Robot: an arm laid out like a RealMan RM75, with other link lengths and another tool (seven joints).
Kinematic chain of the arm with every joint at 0, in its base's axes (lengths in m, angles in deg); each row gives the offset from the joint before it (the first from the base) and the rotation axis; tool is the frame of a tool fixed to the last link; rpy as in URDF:
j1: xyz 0 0 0.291 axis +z
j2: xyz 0 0 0 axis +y
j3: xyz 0 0 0.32 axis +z
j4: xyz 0 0 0 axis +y
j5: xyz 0 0 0.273 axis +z
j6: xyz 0 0 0 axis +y
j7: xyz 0 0 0.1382 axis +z
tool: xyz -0.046 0.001 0.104 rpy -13.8 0 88.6
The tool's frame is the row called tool.
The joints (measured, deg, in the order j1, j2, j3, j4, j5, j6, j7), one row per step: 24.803, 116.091, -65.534, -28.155, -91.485, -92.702, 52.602; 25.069, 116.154, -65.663, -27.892, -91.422, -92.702, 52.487; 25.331, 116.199, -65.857, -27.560, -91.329, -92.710, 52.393; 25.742, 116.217, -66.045, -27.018, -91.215, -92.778, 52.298; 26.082, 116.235, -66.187, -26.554, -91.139, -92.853, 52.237; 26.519, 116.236, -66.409, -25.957, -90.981, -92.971, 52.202; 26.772, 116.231, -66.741, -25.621, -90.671, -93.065, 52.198; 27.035, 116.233, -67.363, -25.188, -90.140, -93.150, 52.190; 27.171, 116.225, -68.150, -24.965, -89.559, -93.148, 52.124; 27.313, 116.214, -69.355, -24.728, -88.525, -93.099, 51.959
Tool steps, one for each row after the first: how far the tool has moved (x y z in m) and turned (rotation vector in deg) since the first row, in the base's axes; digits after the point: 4 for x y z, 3 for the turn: -0.0016, 0.0001, -0.0013, -0.171, 0.092, 0.189; -0.0029, -0.0001, -0.0028, -0.422, 0.187, 0.325; -0.0046, -0.0001, -0.0044, -0.791, 0.352, 0.462; -0.0060, -0.0002, -0.0057, -1.128, 0.496, 0.554; -0.0079, -0.0004, -0.0072, -1.582, 0.708, 0.650; -0.0095, -0.0006, -0.0081, -1.890, 0.921, 0.749; -0.0114, -0.0014, -0.0096, -2.343, 1.196, 0.847; -0.0129, -0.0025, -0.0111, -2.696, 1.327, 1.048; -0.0152, -0.0038, -0.0130, -3.032, 1.579, 1.363
